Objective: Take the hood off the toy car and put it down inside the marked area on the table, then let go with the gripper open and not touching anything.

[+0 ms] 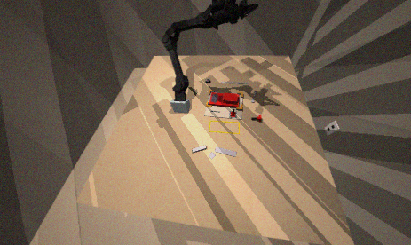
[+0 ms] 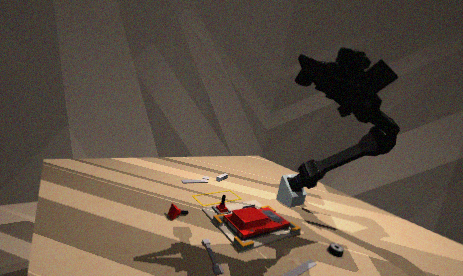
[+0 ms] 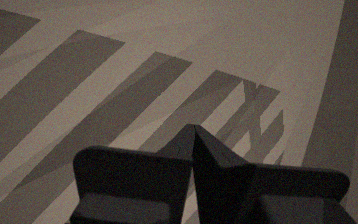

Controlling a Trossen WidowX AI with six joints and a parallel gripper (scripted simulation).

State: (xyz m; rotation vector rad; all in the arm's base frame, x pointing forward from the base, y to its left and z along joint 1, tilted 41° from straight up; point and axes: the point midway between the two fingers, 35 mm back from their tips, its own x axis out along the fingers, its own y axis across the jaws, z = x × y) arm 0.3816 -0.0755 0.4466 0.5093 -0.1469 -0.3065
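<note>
Now: gripper tip 47 cm above the hood, 12 cm to the left of it and 7 cm past it. The rest, counted from my gripper tip: black wheel (50 cm below, 26 cm behind, 7 cm to the left).
</note>
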